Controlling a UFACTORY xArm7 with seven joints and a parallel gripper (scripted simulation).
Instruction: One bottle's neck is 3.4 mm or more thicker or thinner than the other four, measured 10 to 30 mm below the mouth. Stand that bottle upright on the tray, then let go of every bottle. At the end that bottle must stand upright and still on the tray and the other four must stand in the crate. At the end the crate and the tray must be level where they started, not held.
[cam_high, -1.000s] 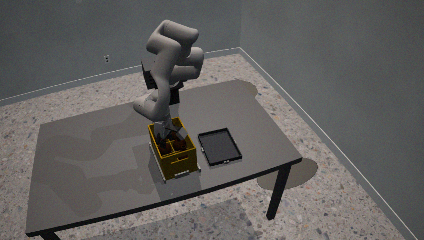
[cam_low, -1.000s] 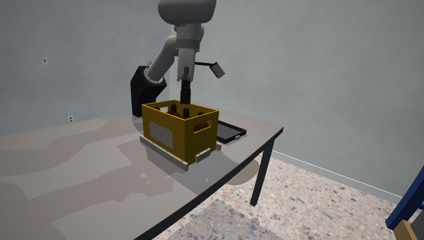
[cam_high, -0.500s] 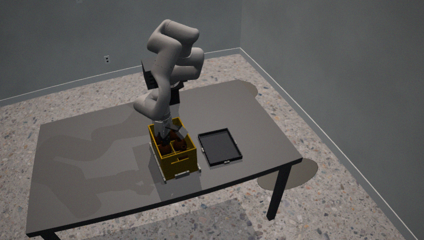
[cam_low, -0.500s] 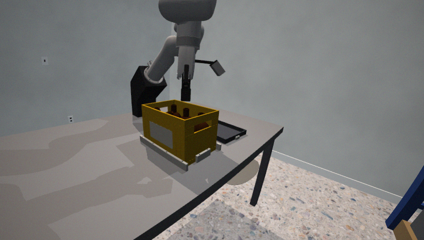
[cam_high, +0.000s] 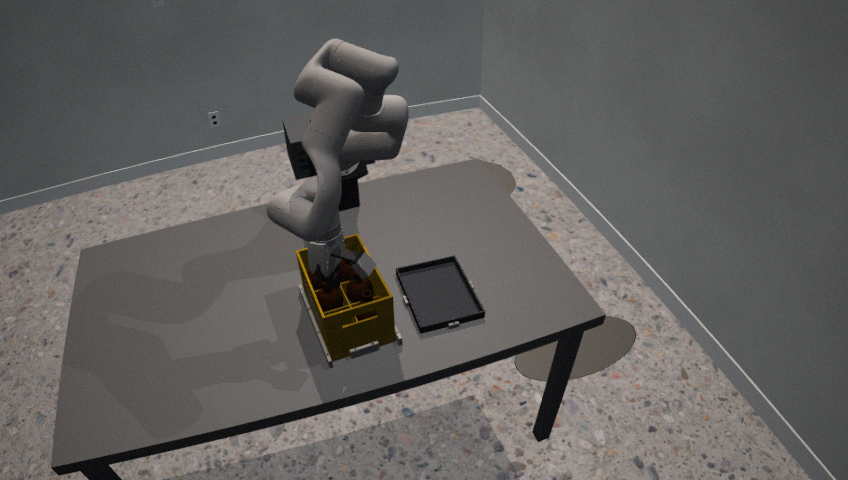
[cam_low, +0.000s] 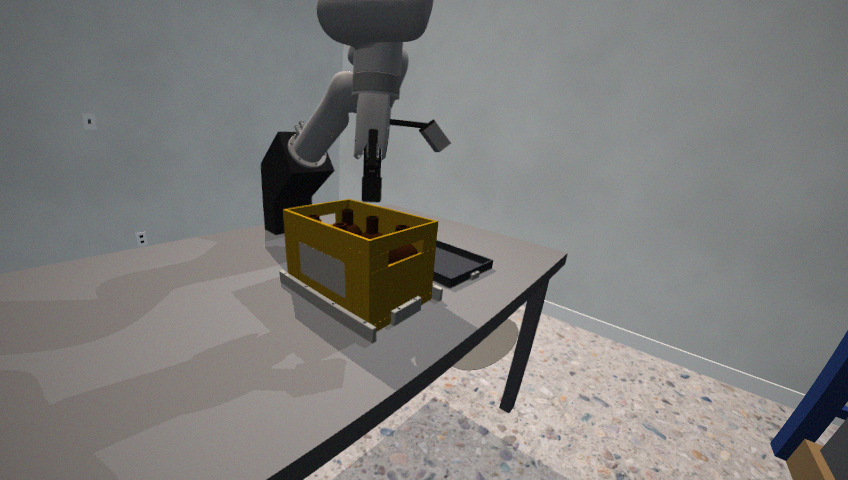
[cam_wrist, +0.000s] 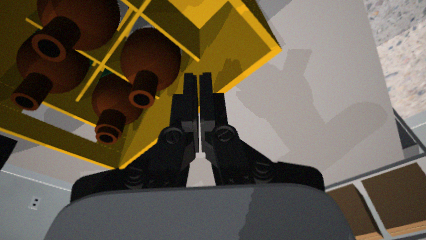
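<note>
Right now my hand is 16 cm above the yellow crate, 8 cm past it and 6 cm to the right of it. Also, from my hand: black tray 32 cm to the left, 23 cm below, 1 cm ahead.
</note>
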